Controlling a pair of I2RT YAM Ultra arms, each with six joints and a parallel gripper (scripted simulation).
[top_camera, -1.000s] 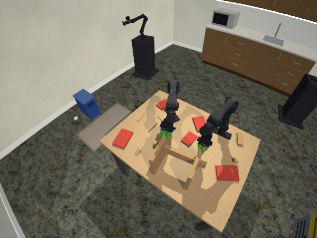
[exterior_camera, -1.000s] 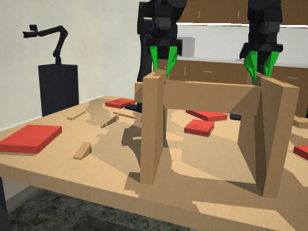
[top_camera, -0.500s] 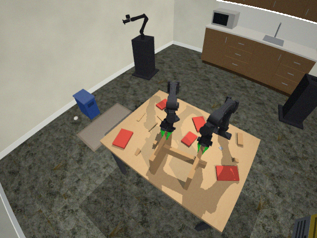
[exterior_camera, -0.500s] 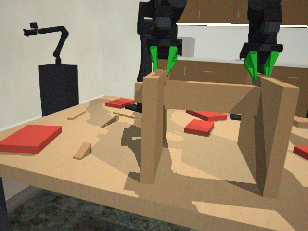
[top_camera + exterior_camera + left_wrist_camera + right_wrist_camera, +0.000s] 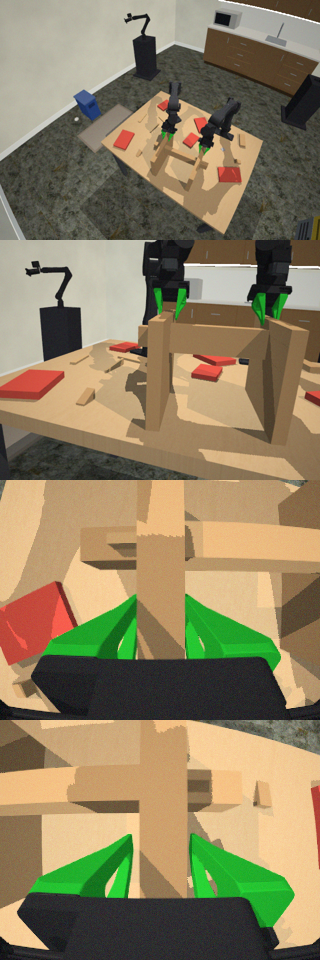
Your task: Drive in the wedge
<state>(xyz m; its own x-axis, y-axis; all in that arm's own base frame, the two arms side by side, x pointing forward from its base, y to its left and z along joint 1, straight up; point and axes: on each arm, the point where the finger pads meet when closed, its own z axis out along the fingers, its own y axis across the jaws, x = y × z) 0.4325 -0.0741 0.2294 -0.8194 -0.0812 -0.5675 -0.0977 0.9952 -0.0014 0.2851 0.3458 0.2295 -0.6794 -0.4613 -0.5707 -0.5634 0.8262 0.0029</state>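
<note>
The rail is 5 cm ahead of my right hand, 13 cm to the left of it and 5 cm below it.
The rail lies 130 mm to the right of my left hand, 50 mm below it and 50 mm ahead of it.
</note>
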